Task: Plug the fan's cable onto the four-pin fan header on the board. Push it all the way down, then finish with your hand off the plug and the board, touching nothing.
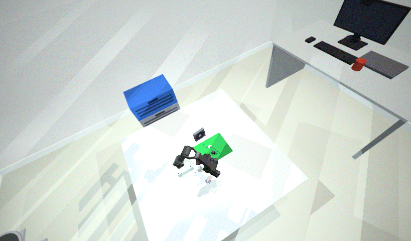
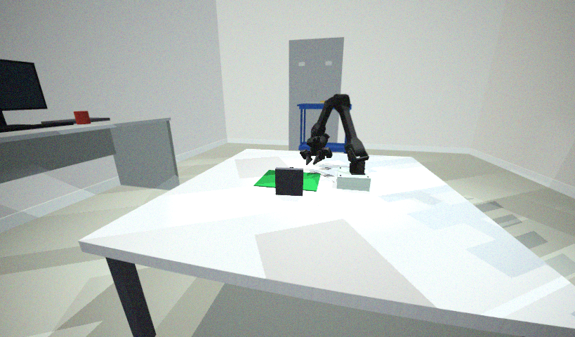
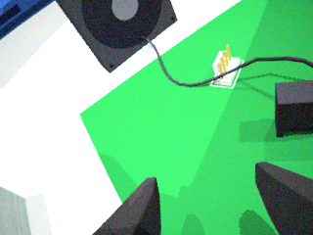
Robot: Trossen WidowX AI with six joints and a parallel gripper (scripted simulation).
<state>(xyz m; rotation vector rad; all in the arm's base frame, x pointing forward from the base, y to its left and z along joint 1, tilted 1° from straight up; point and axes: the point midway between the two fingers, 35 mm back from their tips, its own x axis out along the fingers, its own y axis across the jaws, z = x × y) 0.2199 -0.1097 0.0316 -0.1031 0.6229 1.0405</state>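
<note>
My gripper tip is 8 cm short of the dark grey plug, 5 cm above it and 1 cm to the right of it. From my gripper tip the other things lie so: green board (10 cm ahead, 8 cm below, 5 cm to the left); black fan (23 cm to the left, 8 cm ahead, 1 cm below); four-pin fan header (10 cm ahead, 9 cm to the left, 7 cm below).
</note>
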